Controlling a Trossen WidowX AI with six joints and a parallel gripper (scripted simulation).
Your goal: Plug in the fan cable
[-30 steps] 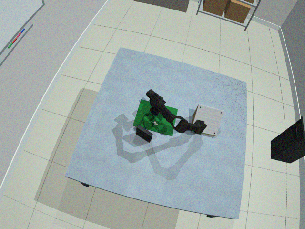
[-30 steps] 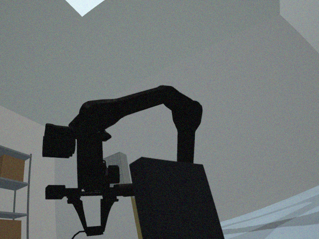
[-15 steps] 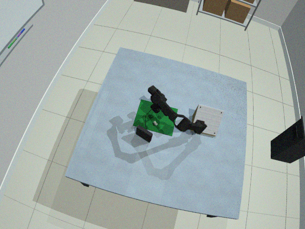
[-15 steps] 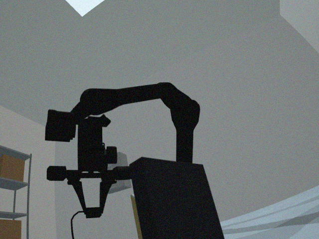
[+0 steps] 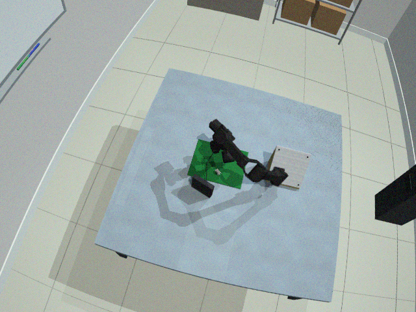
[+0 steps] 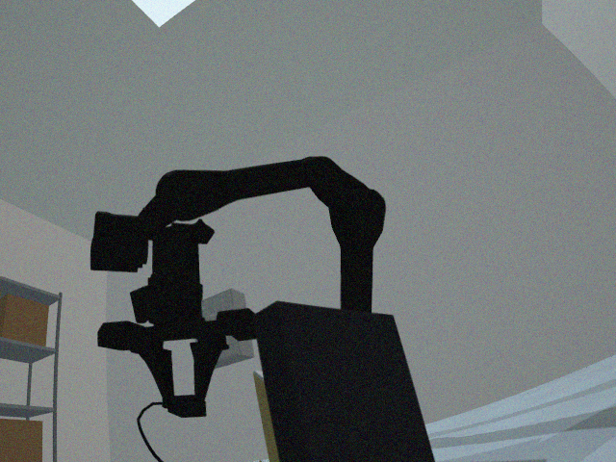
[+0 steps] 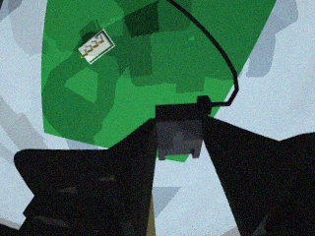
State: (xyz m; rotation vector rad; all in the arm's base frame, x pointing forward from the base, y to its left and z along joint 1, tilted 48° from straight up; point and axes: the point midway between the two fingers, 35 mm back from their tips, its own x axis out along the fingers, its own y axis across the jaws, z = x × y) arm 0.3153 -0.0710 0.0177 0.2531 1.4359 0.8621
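My gripper tip is now 9 cm above the pale four-pin fan header, 8 cm to the right of it and 2 cm short of it. Round my gripper tip: black plug 1 cm behind; then black fan 20 cm to the left, 8 cm ahead, 3 cm below.
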